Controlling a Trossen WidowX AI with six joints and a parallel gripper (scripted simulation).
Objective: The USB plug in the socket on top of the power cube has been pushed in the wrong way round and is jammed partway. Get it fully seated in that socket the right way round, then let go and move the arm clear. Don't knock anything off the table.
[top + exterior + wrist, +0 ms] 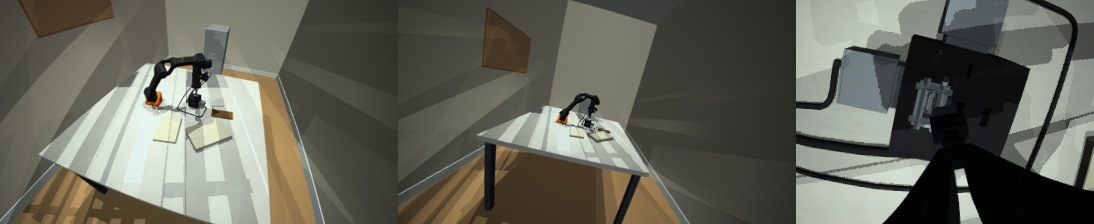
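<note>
My gripper tip is now 2 cm above the grey USB plug. The rest, counted from my gripper tip: brown flat block 23 cm ahead, 13 cm below, 4 cm to the right.
</note>
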